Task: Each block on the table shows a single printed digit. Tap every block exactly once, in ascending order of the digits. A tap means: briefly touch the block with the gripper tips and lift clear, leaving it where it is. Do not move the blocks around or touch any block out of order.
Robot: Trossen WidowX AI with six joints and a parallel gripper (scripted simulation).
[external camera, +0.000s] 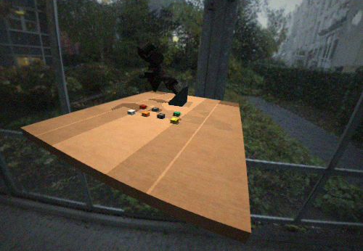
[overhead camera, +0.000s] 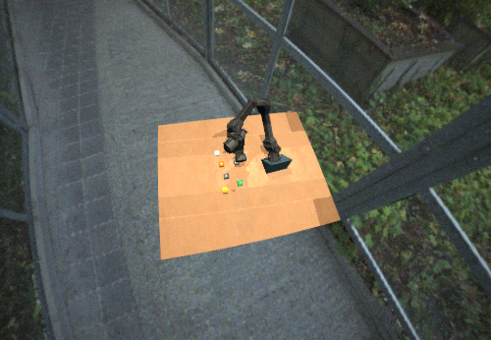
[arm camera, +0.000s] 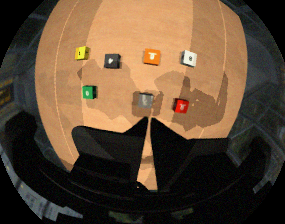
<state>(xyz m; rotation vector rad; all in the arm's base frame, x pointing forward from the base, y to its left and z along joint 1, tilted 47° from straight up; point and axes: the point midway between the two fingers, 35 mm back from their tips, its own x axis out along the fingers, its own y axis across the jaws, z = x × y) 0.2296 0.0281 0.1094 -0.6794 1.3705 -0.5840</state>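
Now: the white block 12 cm ahead of my gripper tip, 11 cm below it and 8 cm to the right of it. The rest, counted from my gripper tip: grey block (11 cm below); then orange block (11 cm below, 10 cm ahead); then red block (11 cm below, 9 cm to the right).
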